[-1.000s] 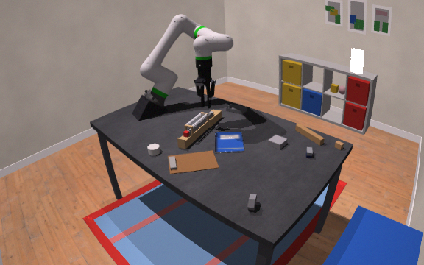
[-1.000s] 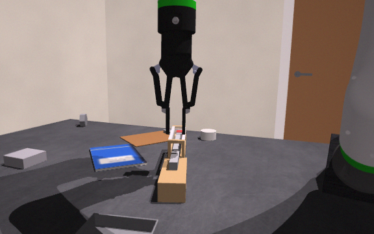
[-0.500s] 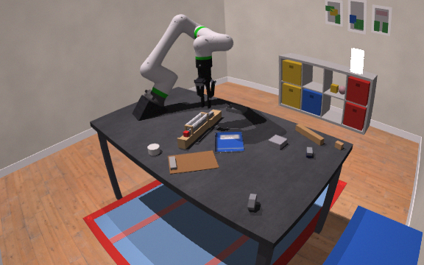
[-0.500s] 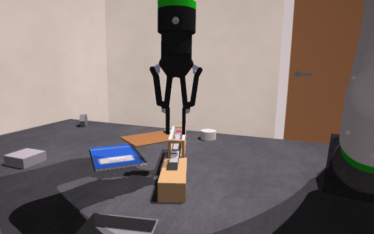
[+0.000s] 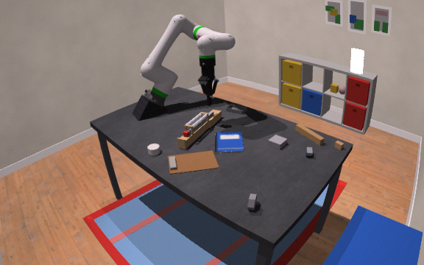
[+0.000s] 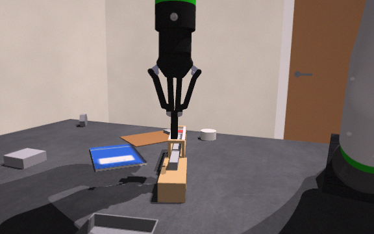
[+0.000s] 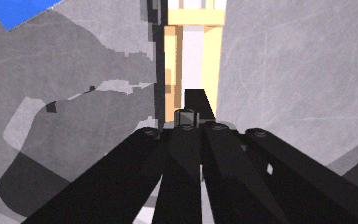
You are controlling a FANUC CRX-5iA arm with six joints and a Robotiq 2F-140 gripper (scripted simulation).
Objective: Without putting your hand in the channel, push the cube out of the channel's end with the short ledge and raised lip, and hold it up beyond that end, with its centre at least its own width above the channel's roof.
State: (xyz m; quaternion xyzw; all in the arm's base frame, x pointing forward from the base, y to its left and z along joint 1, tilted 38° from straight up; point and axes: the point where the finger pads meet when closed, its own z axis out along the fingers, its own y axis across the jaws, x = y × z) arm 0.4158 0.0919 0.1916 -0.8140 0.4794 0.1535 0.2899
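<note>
Right now the red cube is 13 cm ahead of my hand, 24 cm to the right of it and 9 cm below it. From my hand the other things lie so: wooden channel: 8 cm ahead, 14 cm to the right, 9 cm below; tray: 5 cm behind, 24 cm to the left, 14 cm below; pale grey stick: 2 cm ahead, 4 cm to the right, 10 cm below.
</note>
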